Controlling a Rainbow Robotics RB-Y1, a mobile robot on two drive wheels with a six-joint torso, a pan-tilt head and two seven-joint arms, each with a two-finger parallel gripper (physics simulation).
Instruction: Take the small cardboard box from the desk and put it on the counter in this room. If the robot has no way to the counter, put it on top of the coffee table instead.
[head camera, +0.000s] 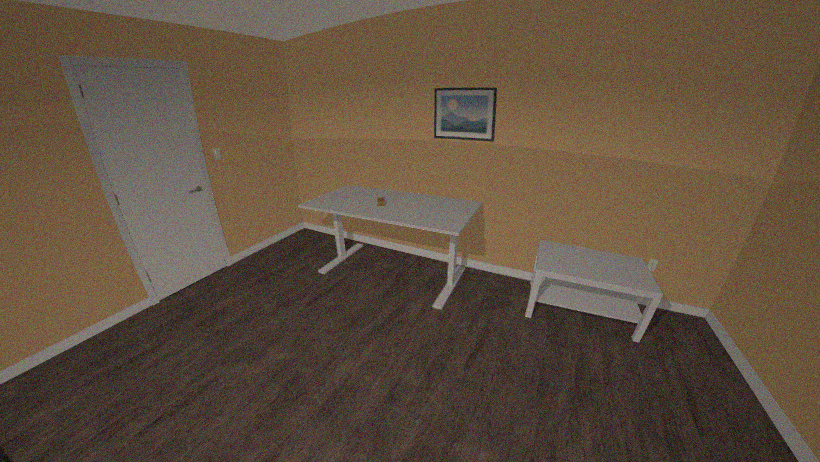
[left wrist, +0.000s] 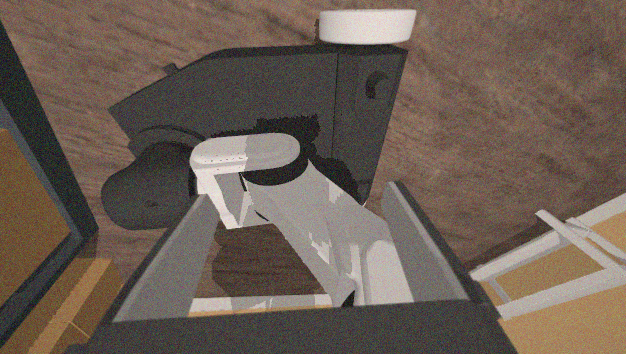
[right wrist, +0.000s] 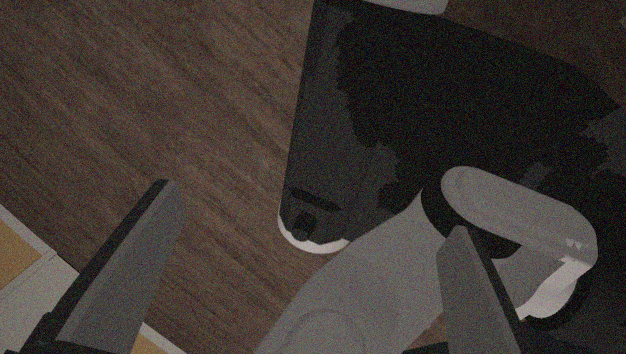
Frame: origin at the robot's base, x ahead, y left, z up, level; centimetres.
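Seen in the pictures: left gripper, fingertip midpoint: (left wrist: 298, 198); right gripper, fingertip midpoint: (right wrist: 315, 221).
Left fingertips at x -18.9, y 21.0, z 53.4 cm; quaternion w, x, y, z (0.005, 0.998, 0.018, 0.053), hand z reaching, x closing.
A point is followed by its place in that frame.
The small cardboard box (head camera: 381, 201) {x 213.5, y 38.1, z 76.2 cm} sits on top of the white desk (head camera: 424, 213) {x 196.0, y 0.9, z 72.1 cm}, left of the middle, in the head view. The low white coffee table (head camera: 596, 265) {x 161.5, y -134.5, z 45.0 cm} stands right of the desk against the same wall, with a lower shelf. No counter shows in these views. My left gripper (left wrist: 298, 198) {x -18.9, y 21.0, z 53.4 cm} is open with nothing between its fingers. My right gripper (right wrist: 315, 221) {x -7.4, y -22.3, z 54.8 cm} is open and empty too. Both grippers are well away from the desk and the box, and neither shows in the head view.
A closed white door (head camera: 140, 166) {x 169.2, y 241.1, z 124.5 cm} is in the left wall. A framed picture (head camera: 464, 113) {x 238.9, y -32.8, z 149.5 cm} hangs above the desk. Dark wooden floor (head camera: 367, 355) {x 114.2, y 37.1, z 0.1 cm} lies before the desk and the coffee table. In the left wrist view, a dark frame (left wrist: 45, 150) {x -88.6, y 0.2, z 4.6 cm} and a large cardboard box (left wrist: 75, 305) {x -120.8, y -66.9, z 21.1 cm} stand at the left.
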